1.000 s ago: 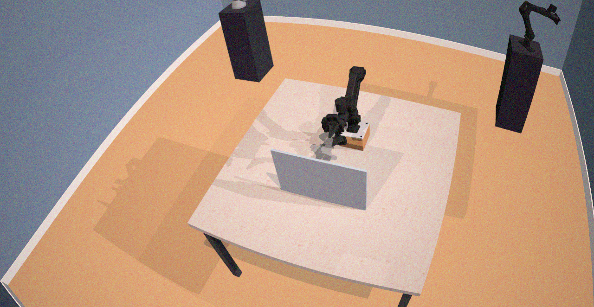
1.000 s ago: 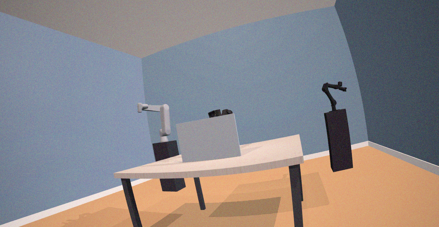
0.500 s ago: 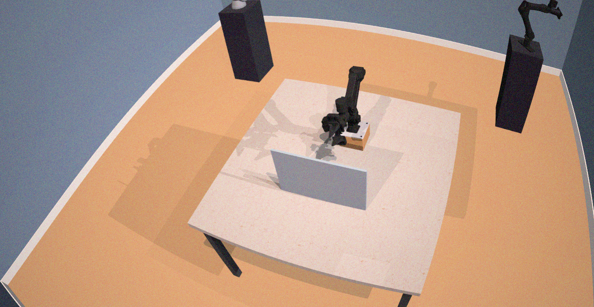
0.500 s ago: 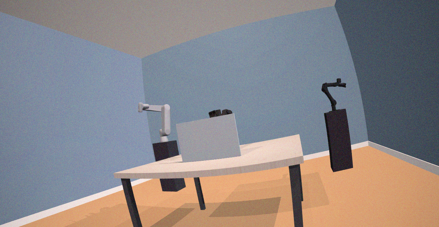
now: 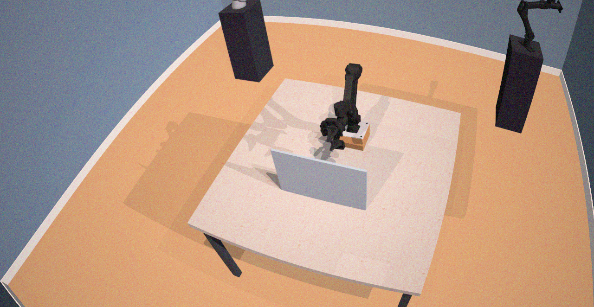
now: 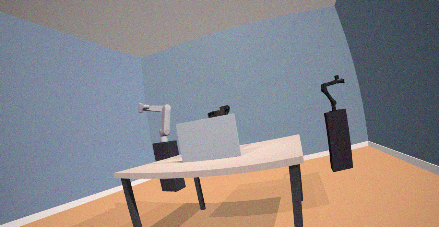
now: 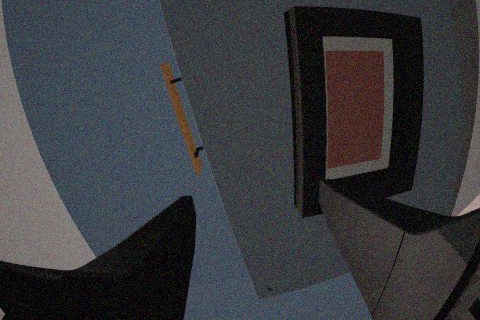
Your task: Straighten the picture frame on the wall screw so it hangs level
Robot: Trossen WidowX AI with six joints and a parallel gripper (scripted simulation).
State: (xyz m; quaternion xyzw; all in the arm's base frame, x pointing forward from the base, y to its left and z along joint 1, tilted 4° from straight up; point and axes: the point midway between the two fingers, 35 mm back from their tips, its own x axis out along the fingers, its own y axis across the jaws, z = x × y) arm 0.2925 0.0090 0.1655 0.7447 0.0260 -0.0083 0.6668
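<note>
The picture frame lies 110 mm below my gripper tip, 110 mm ahead of it and 10 mm to the left of it. Also, from my gripper tip: grey wall panel (120 mm below, 120 mm ahead).
</note>
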